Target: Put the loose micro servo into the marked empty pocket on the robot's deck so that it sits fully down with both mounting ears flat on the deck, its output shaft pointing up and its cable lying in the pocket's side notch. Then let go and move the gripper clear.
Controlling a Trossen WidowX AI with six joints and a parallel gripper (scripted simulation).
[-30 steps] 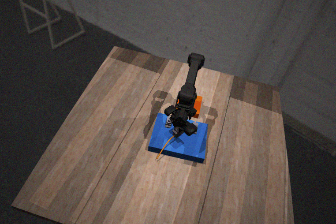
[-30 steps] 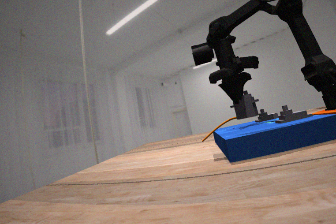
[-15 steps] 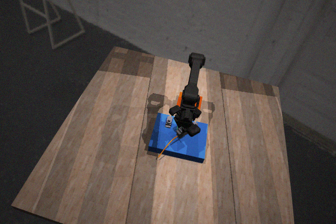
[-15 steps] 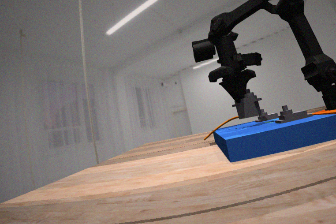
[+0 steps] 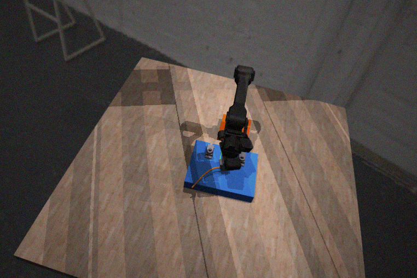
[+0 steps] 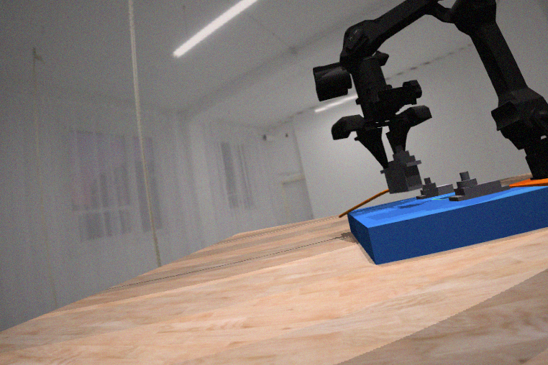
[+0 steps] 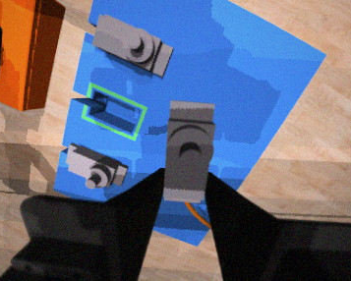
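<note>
Now: gripper tip 10 mm short of the blue deck and 100 mm above it.
</note>
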